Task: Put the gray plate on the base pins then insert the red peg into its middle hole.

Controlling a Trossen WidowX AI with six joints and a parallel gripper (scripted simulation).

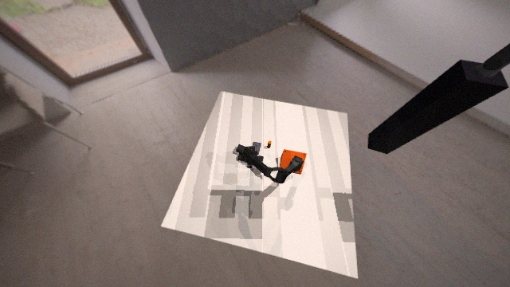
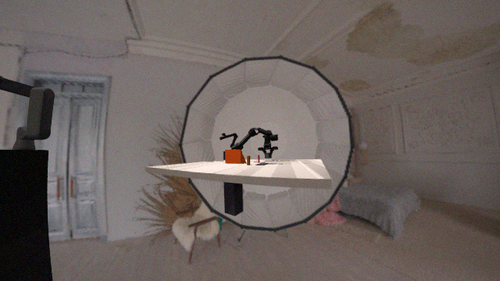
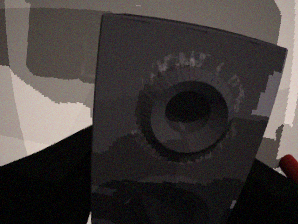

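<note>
The red peg is 120 mm behind my gripper tip, 20 mm to the left of it and 20 mm below it. Round my gripper tip: gray plate: 30 mm above; orange post: 210 mm to the right, 90 mm behind, 20 mm below.
</note>
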